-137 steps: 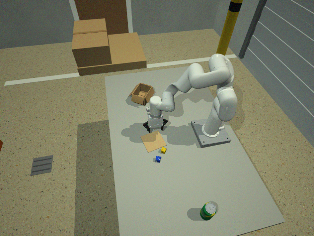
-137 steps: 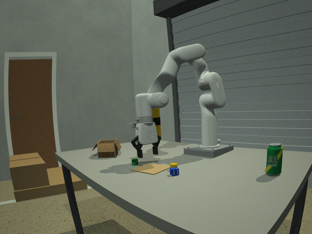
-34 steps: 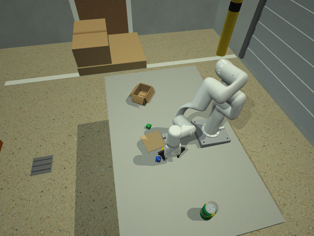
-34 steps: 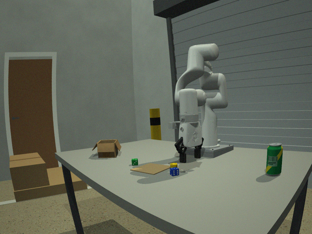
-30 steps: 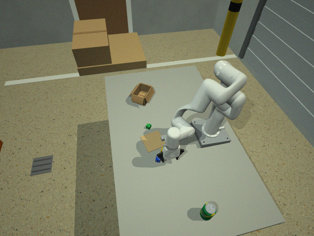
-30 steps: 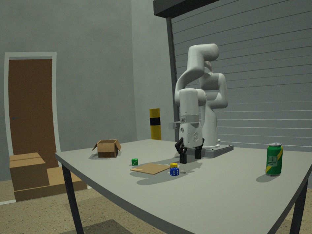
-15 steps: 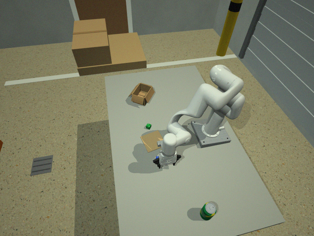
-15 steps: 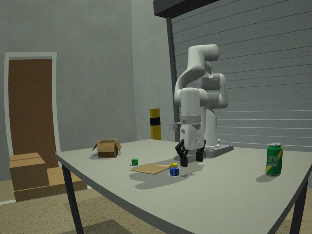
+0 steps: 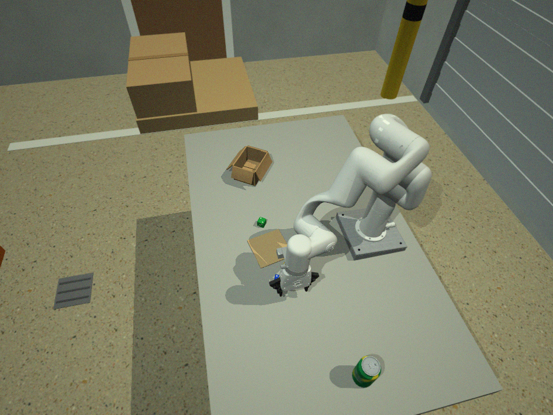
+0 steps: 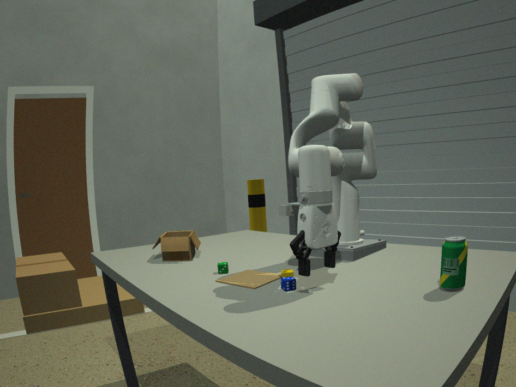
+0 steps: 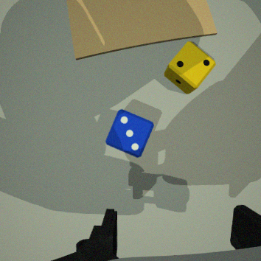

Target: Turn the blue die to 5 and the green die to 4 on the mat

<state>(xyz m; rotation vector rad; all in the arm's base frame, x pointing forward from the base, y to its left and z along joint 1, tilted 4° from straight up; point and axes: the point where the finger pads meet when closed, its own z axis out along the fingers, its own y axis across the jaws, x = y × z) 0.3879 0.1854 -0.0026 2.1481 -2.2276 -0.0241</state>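
Now: the blue die 7 cm to the right of my hand, 4 cm below it and 3 cm ahead of it. The rest, counted from my hand: green can: 32 cm to the left, 14 cm behind; yellow die: 12 cm to the right, 4 cm below, 2 cm behind; cardboard mat: 22 cm to the right, 6 cm below, 3 cm ahead.
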